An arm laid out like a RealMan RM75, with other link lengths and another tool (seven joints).
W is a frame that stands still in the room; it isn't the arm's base.
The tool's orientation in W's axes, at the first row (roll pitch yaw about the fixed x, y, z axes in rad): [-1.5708 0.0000 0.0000]
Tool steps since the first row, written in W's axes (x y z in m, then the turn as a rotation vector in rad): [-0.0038 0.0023 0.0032 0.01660 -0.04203 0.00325]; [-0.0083 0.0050 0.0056 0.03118 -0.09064 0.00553]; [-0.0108 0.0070 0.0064 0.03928 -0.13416 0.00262]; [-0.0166 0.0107 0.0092 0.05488 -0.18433 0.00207]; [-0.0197 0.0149 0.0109 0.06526 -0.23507 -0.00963]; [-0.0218 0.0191 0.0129 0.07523 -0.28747 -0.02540]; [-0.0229 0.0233 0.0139 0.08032 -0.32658 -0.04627]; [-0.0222 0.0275 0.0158 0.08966 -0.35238 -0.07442]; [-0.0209 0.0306 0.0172 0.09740 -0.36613 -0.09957]
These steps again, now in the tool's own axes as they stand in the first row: [-0.0038 -0.0032 0.0023 0.01660 -0.00325 -0.04203]; [-0.0083 -0.0056 0.0050 0.03118 -0.00553 -0.09064]; [-0.0108 -0.0064 0.0070 0.03928 -0.00262 -0.13416]; [-0.0166 -0.0092 0.0107 0.05488 -0.00207 -0.18433]; [-0.0197 -0.0109 0.0149 0.06526 0.00963 -0.23507]; [-0.0218 -0.0129 0.0191 0.07523 0.02540 -0.28747]; [-0.0229 -0.0139 0.0233 0.08032 0.04627 -0.32658]; [-0.0222 -0.0158 0.0275 0.08966 0.07442 -0.35238]; [-0.0209 -0.0172 0.0306 0.09740 0.09957 -0.36613]
